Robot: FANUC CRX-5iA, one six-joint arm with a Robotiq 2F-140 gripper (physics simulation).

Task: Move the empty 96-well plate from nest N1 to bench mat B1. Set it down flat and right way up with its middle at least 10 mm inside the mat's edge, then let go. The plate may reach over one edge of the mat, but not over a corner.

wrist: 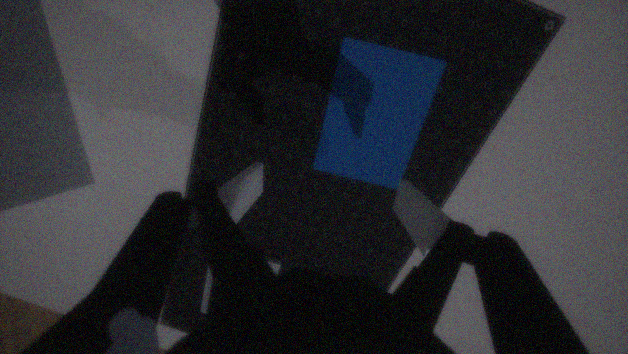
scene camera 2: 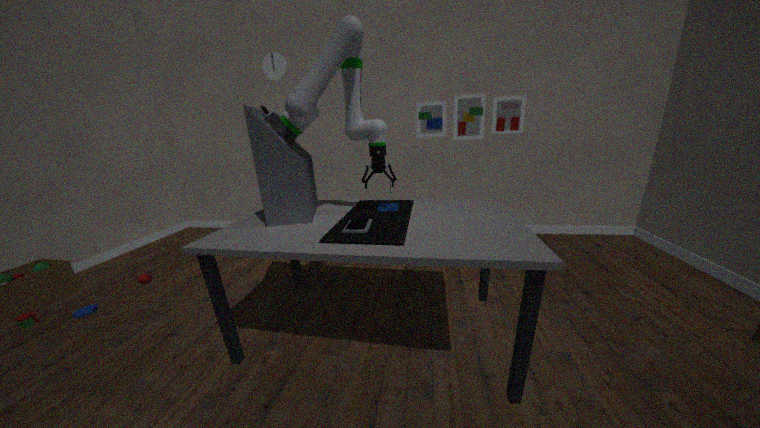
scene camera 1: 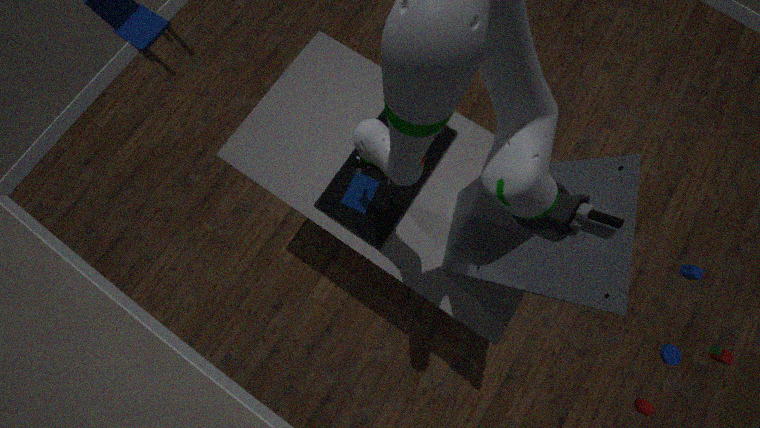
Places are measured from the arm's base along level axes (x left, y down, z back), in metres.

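Where they show: gripper, fingertip midpoint: (wrist: 328, 186) (scene camera 2: 379, 193) (scene camera 1: 374, 176); arm's base, link origin: (scene camera 2: 282, 135) (scene camera 1: 539, 205).
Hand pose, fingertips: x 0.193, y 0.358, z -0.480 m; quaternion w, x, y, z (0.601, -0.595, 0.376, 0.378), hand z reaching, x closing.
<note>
Each offset is from my fingertips to the top centre of the thing. "*": to the spot under its first point. Level surfaces: height alone.
My gripper (scene camera 2: 378, 187) (wrist: 328, 186) is open and empty, high above the dark board. In scene camera 1 the arm hides most of it. Nest N1 shows as a pale rectangular rim {* dx -0.358, dy +0.096, dz -0.022 m} (scene camera 2: 357, 231) on the near part of the board in scene camera 2. In the wrist view parts of its rim {* dx -0.320, dy +0.092, dz +0.059 m} (wrist: 206, 290) show behind the left finger. A dark shape {dx -0.284, dy +0.078, dz +0.011 m} (scene camera 2: 359, 223) fills the rim and seems to be the plate, but its wells cannot be made out. The blue mat B1 {dy +0.102 m} (scene camera 1: 360, 192) (scene camera 2: 387, 207) (wrist: 385, 115) lies flat at the board's other end, with a shadow on it.
The dark board {dy +0.104 m} (scene camera 1: 383, 212) (scene camera 2: 393, 236) (wrist: 475, 90) lies on the pale table {dy +0.117 m} (scene camera 1: 287, 106) (scene camera 2: 468, 233) (wrist: 575, 150). The grey arm pedestal (scene camera 1: 585, 265) (scene camera 2: 287, 180) (wrist: 35, 125) stands beside the board. The arm hangs over the board in scene camera 1 and hides the nest.
</note>
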